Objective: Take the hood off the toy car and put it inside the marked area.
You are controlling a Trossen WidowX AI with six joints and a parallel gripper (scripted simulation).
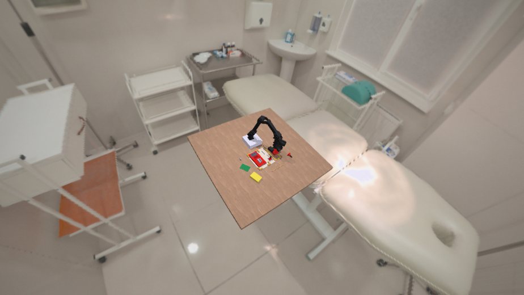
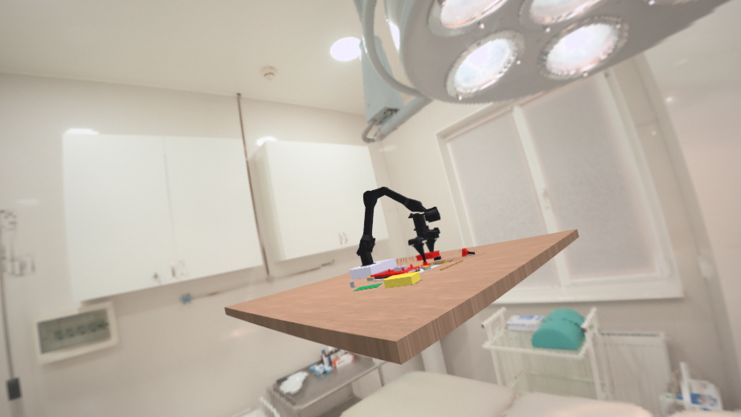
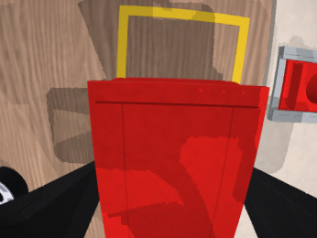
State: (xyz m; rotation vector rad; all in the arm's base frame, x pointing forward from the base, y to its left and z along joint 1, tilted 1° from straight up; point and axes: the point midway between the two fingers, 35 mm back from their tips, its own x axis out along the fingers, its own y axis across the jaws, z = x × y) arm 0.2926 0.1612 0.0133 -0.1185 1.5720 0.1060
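Right now my gripper tip is 9 cm to the left of the black axle, 6 cm short of it and 1 cm above it. From my gripper tip the other things lie so: white wheel 14 cm to the left, 8 cm behind, 3 cm below; red hood 1 cm above; green plate 40 cm to the right, 4 cm below, 4 cm ahead.
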